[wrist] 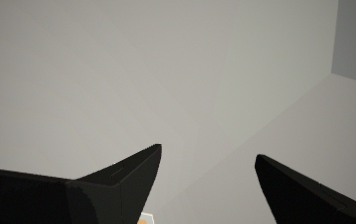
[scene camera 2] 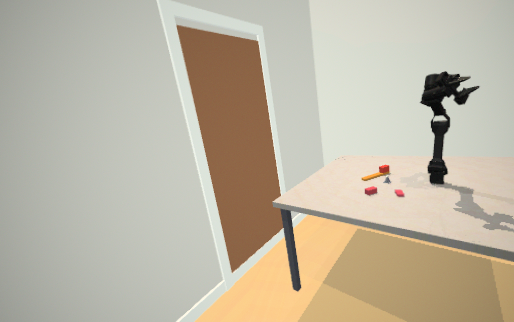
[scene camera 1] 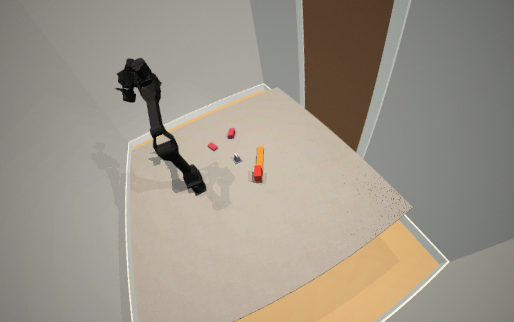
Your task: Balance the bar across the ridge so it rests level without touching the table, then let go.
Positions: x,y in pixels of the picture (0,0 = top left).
Labels:
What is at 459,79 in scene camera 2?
My gripper.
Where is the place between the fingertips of my gripper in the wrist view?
207,155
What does my gripper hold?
Nothing.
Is my gripper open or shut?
Open.

